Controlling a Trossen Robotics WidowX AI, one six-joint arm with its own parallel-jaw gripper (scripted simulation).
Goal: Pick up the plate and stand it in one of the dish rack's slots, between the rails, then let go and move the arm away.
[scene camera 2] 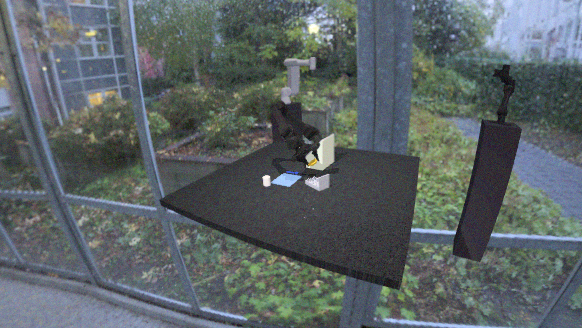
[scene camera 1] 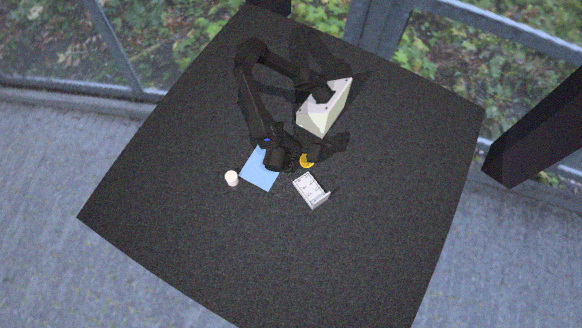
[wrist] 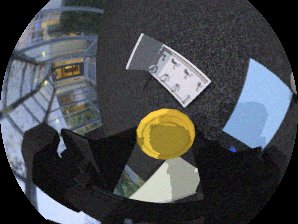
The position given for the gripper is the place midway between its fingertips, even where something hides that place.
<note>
The gripper (scene camera 1: 309,160) holds a yellow plate (wrist: 165,134). Also in view: a dish rack (scene camera 1: 309,189) and a light blue mat (scene camera 1: 253,171).
The dish rack is seen too in the wrist view (wrist: 178,75). The gripper shows as well in the wrist view (wrist: 165,133). The light blue mat also shows in the wrist view (wrist: 256,117).
</note>
